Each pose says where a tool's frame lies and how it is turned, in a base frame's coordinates. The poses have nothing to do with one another.
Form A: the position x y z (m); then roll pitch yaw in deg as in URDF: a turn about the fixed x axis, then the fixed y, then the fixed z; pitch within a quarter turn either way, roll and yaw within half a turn.
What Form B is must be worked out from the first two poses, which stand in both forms.
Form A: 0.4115 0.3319 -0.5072 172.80 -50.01 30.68
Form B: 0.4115 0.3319 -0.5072 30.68 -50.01 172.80
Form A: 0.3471 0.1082 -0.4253 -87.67 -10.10 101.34
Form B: 0.3471 0.1082 -0.4253 101.34 -10.10 -87.67
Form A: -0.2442 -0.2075 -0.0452 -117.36 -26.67 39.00
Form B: -0.2442 -0.2075 -0.0452 39.00 -26.67 -117.36
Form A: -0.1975 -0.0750 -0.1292 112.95 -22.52 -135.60
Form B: -0.1975 -0.0750 -0.1292 -135.60 -22.52 112.95
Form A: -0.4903 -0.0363 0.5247 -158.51 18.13 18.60
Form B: -0.4903 -0.0363 0.5247 18.60 18.13 -158.51
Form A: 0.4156 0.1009 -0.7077 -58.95 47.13 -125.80
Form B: 0.4156 0.1009 -0.7077 -125.80 47.13 -58.95
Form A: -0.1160 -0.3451 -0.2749 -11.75 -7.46 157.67
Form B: -0.1160 -0.3451 -0.2749 157.67 -7.46 -11.75
